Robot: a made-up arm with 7 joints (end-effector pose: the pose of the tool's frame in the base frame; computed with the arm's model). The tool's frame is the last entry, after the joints.
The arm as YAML. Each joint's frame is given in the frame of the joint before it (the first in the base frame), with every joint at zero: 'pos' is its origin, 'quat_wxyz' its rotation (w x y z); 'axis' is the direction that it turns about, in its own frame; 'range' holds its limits. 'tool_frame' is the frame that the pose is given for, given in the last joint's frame.
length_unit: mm
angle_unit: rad
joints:
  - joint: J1
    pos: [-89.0, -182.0, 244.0]
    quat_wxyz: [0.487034, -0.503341, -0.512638, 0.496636]
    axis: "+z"
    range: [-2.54, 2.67]
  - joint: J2
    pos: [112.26, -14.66, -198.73]
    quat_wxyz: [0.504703, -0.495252, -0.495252, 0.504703]
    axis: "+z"
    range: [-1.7, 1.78]
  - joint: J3
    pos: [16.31, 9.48, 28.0]
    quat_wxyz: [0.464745, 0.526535, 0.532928, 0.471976]
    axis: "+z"
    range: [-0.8, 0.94]
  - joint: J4
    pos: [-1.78, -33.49, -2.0]
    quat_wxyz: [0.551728, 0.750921, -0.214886, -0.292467]
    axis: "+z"
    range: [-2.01, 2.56]
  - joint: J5
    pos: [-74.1, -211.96, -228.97]
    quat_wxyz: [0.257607, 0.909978, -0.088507, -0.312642]
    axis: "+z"
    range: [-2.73, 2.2]
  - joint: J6
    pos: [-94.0, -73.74, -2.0]
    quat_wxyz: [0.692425, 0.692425, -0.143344, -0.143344]
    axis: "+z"
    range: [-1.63, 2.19]
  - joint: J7
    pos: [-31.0, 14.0, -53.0]
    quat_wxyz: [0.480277, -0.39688, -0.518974, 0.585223]
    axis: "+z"
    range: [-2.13, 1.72]
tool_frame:
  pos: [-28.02, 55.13, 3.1]
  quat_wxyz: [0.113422, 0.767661, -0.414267, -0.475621]
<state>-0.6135 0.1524 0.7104 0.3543 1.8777 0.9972 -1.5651</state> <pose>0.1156 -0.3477 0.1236 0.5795 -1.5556 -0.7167</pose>
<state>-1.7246 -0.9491 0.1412 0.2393 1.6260 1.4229 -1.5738</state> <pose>0.1591 -0.0616 0.1287 2.1800 0.0975 -0.9249</pose>
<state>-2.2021 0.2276 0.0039 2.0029 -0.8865 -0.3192 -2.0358</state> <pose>0.4802 -0.3931 0.2794 1.1462 1.6683 1.7665</pose>
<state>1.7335 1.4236 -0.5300 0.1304 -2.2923 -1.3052 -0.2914</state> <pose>-0.0225 0.1457 0.2572 -1.7353 2.3569 -0.2103</pose>
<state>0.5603 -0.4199 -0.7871 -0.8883 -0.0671 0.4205 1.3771</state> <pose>0.2007 -0.2975 0.1703 -1.9068 1.4217 -0.3607</pose>
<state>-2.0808 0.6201 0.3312 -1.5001 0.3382 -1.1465 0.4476</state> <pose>0.1993 0.0446 0.3190 1.1170 0.7237 -1.4583</pose>
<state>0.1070 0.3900 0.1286 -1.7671 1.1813 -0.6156 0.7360</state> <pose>0.2732 -0.2474 0.1103 0.5332 -0.4970 -1.8835</pose>
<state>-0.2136 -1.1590 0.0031 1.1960 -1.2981 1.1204 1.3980</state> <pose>0.3308 -0.1131 0.1371 1.1783 0.3851 -0.1832</pose>
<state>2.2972 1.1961 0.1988 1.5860 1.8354 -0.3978 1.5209</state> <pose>0.2668 0.0508 0.1292 0.7519 2.0231 0.0031</pose>
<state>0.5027 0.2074 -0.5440 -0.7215 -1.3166 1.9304 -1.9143</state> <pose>0.1399 -0.2919 0.3970 -0.0878 0.0824 -0.7121</pose>
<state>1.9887 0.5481 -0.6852 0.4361 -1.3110 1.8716 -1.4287</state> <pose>0.1369 0.0585 0.0544 -2.5165 -1.2437 -0.9578</pose>
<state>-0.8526 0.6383 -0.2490 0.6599 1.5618 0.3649 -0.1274</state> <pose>0.2315 -0.3589 0.3323 0.0995 -0.7915 -0.6036</pose>
